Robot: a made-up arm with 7 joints.
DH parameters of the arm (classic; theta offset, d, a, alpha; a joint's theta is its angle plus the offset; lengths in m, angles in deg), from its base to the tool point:
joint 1: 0 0.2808 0 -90
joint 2: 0 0 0 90
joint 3: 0 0.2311 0.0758 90
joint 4: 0 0 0.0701 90
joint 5: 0 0.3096 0 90
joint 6: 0 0 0.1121 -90
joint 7: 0 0.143 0 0
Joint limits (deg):
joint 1: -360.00..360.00
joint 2: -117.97..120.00
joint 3: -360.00..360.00
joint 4: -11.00..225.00
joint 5: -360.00..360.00
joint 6: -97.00..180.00
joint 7: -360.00..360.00
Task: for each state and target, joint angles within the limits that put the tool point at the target. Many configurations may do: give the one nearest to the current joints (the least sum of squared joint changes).
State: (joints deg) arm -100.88 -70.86 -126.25 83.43 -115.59 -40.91 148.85
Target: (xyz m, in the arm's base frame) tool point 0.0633 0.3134 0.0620
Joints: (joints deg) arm -139.70 -60.88 -167.83 77.76 -135.10 -57.75 148.85
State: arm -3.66 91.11 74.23 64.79 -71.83 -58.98 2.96
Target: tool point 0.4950 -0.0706 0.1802
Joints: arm -53.09 100.29 60.21 85.62 -60.01 -75.24 2.96
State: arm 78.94 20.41 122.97 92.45 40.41 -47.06 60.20
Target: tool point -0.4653 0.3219 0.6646
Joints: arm 95.16 44.37 102.47 106.10 35.72 -14.91 60.20
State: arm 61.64 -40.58 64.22 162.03 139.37 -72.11 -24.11
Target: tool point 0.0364 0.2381 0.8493
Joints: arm 51.11 -4.66 53.09 158.78 131.84 -35.88 -24.11
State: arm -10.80 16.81 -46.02 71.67 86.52 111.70 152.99
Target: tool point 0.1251 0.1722 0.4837
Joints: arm 24.57 -32.07 -10.14 45.20 66.63 154.36 152.99
